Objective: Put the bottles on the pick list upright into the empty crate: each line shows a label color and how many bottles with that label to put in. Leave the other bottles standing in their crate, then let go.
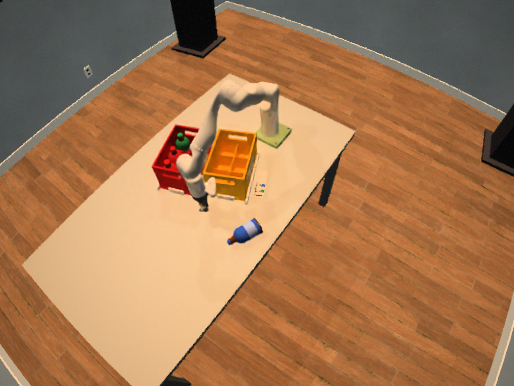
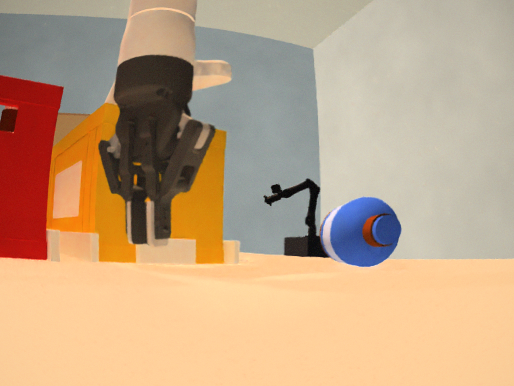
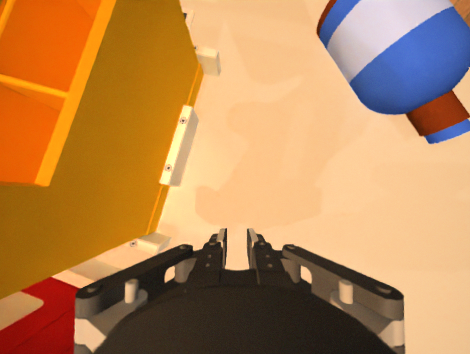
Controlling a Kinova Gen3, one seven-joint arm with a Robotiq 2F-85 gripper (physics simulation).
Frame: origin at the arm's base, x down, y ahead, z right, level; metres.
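Seen in the pictures: gripper, fingertip midpoint: point(image 1: 206, 208) point(image 2: 147, 244) point(image 3: 236, 238); arm's base, link origin: point(image 1: 269, 130).
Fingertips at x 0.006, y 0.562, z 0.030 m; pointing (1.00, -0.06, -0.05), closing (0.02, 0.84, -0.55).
Observation:
Pixels of each thing's top centre, then the offset from my fingertips to it.
- blue bottle, top centre: point(image 2: 364, 197) point(image 3: 449, 24) point(image 1: 242, 230) dx -0.052, dy +0.037, dz -0.216 m
- yellow crate, top centre: point(image 2: 123, 140) point(image 1: 230, 152) dx -0.153, dy -0.234, dz +0.001 m
- red crate, top centre: point(image 1: 181, 147) dx -0.153, dy -0.150, dz +0.223 m
- green bottle, top centre: point(image 1: 180, 134) dx -0.141, dy -0.224, dz +0.289 m
- pick list, top centre: point(image 1: 260, 183) dx +0.021, dy -0.253, dz -0.140 m
My gripper point(image 1: 203, 209) point(image 2: 149, 241) point(image 3: 236, 238) is nearly closed, with a narrow empty gap between the fingertips, low over the table in front of the crates. A blue bottle point(image 1: 247, 231) point(image 2: 359, 237) point(image 3: 400, 57) with a pale band lies on its side, apart from the gripper, near the table's long edge. The yellow crate point(image 1: 235, 189) point(image 2: 210, 200) point(image 3: 115, 125) has dividers, and its visible compartments are empty. The red crate point(image 1: 167, 180) point(image 2: 30, 175) point(image 3: 55, 320) holds a green bottle point(image 1: 182, 143) and red-topped bottles point(image 1: 173, 151); my arm hides part of it.
The pick list point(image 1: 260, 189), with small blue and green marks, lies beside the yellow crate; its counts are too small to read. White blocks point(image 3: 179, 145) border the yellow crate's foot. My arm's base stands on a green plate point(image 1: 276, 139) behind the crates.

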